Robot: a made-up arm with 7 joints. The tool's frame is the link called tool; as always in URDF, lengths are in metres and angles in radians.
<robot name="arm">
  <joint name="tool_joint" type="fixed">
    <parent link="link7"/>
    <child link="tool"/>
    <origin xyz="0 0 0" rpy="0 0 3.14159"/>
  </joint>
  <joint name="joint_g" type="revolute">
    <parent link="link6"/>
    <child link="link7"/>
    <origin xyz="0 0.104 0" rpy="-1.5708 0 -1.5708"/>
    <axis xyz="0 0 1"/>
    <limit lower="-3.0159" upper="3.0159"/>
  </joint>
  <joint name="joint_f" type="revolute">
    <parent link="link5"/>
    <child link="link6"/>
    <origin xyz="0 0 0" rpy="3.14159 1.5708 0"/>
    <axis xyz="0 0 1"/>
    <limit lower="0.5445" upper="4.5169"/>
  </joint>
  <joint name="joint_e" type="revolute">
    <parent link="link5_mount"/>
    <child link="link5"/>
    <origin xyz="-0.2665 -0.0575 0" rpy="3.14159 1.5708 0"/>
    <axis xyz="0 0 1"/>
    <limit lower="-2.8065" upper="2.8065"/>
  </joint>
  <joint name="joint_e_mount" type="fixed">
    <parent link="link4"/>
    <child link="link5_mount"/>
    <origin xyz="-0.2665 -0.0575 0"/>
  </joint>
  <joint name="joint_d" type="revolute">
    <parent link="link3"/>
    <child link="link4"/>
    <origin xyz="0.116 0 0" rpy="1.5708 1.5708 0"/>
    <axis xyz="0 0 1"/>
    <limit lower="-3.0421" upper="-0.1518"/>
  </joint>
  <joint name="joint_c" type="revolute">
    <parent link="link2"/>
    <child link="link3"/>
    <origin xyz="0 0.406 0" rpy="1.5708 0 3.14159"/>
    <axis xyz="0 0 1"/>
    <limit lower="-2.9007" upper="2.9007"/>
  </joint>
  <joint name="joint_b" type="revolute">
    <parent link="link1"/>
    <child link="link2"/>
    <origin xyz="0 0 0" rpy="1.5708 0 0"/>
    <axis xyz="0 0 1"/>
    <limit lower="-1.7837" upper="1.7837"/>
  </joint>
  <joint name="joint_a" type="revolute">
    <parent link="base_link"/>
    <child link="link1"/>
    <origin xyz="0 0 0.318" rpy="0 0 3.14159"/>
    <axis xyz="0 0 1"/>
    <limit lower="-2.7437" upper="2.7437"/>
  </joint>
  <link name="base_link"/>
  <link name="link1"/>
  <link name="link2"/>
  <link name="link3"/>
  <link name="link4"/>
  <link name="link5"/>
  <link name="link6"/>
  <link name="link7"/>
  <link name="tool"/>
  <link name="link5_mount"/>
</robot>
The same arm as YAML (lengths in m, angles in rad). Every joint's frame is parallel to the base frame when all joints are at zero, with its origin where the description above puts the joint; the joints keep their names.
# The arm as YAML. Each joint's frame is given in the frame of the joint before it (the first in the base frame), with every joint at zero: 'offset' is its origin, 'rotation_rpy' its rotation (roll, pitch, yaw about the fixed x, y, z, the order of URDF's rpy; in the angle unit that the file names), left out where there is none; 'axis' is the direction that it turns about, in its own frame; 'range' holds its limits. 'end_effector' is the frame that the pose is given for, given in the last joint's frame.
length_unit: m
angle_unit: rad
chain:
  - id: joint_a
    offset: [0.0, 0.0, 0.318]
    axis: [0.0, 0.0, 1.0]
    range: [-2.7437, 2.7437]
  - id: joint_b
    offset: [0.0, 0.0, 0.0]
    axis: [0.0, 1.0, 0.0]
    range: [-1.7837, 1.7837]
  - id: joint_c
    offset: [0.0, 0.0, 0.406]
    axis: [0.0, 0.0, 1.0]
    range: [-2.9007, 2.9007]
  - id: joint_d
    offset: [0.116, 0.0, 0.0]
    axis: [0.0, -1.0, 0.0]
    range: [-3.0421, -0.1518]
  - id: joint_e
    offset: [-0.115, 0.0, 0.533]
    axis: [0.0, 0.0, 1.0]
    range: [-2.8065, 2.8065]
  - id: joint_f
    offset: [0.0, 0.0, 0.0]
    axis: [0.0, -1.0, 0.0]
    range: [0.5445, 4.5169]
  - id: joint_g
    offset: [0.104, 0.0, 0.0]
    axis: [0.0, 0.0, -1.0]
    range: [-3.0159, 3.0159]
end_effector:
  offset: [0.0, 0.0, 0.0]
  rotation_rpy: [-3.1416, 0.0, 0.0]

